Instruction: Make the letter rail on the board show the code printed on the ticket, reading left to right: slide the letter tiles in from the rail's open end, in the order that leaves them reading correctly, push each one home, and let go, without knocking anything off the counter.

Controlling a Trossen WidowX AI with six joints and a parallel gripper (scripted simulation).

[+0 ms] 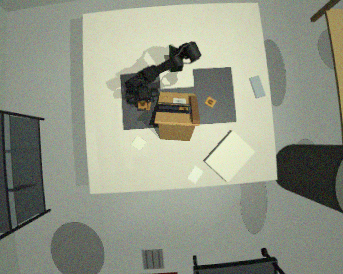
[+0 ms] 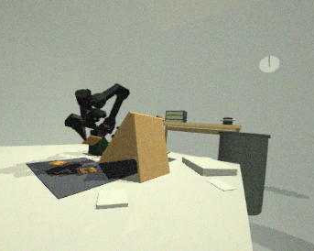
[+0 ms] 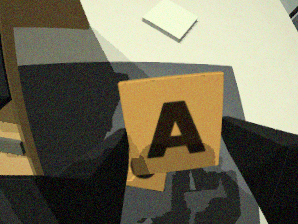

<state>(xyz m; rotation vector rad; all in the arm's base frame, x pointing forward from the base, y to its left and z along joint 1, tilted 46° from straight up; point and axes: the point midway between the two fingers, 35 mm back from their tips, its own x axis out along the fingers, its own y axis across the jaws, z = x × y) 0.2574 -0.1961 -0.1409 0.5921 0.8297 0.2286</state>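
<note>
The white ticket is 23 cm to the left of my gripper tip and 4 cm below it. Also, from my gripper tip: dark mat 23 cm to the left, 13 cm below, 8 cm behind; white card 23 cm ahead, 13 cm below, 7 cm to the right; white box 52 cm to the left, 39 cm ahead, 11 cm below.
</note>
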